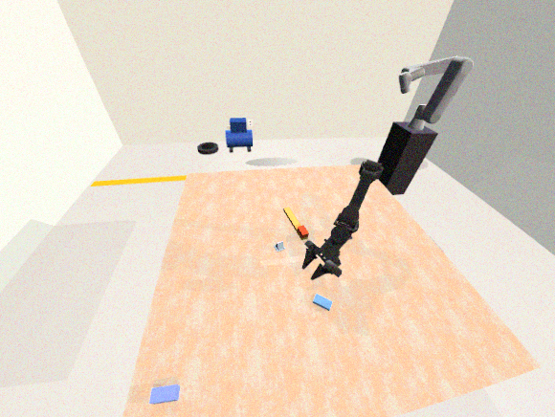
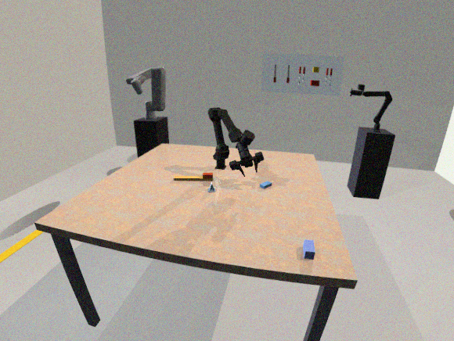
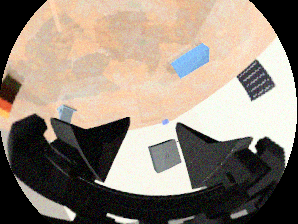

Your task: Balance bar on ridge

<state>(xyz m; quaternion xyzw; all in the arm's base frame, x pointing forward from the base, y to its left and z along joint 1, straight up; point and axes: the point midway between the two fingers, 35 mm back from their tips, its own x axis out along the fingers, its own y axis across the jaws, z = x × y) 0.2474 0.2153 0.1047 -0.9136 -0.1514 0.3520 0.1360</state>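
The flat blue block lies 8 cm to the left of my gripper tip, 8 cm below it and 5 cm behind it.
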